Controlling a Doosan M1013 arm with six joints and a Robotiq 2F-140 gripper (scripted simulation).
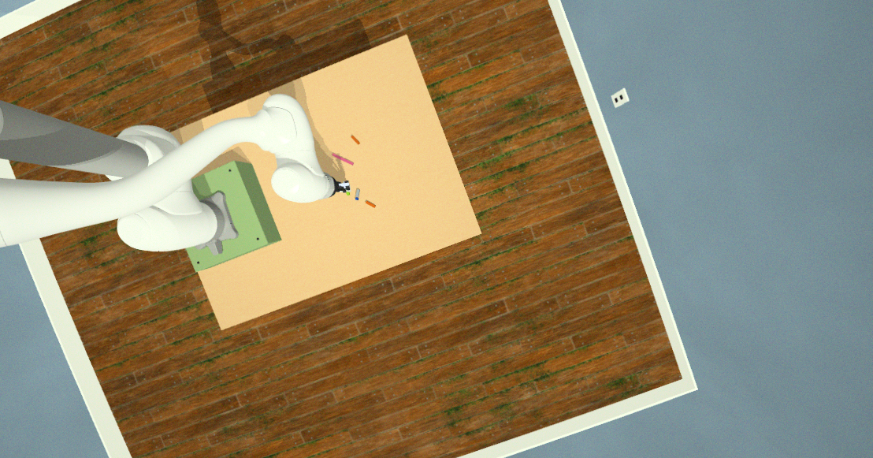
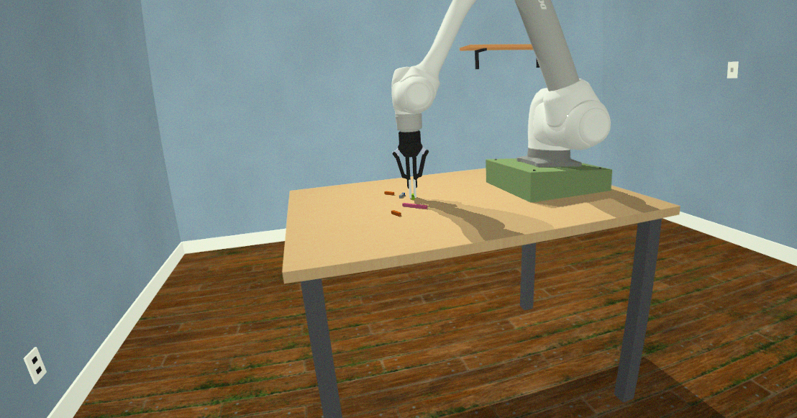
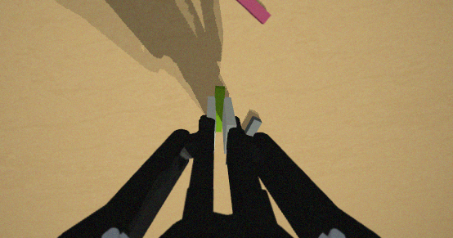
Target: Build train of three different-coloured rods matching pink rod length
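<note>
Right now the grey rod is 40 mm ahead of my hand, 30 mm to the right of it and 30 mm below it. From my hand the other things lie so: blue rod: 30 mm ahead, 50 mm to the right, 30 mm below; lime rod: 30 mm below; pink rod: 20 mm ahead, 120 mm to the left, 30 mm below.
</note>
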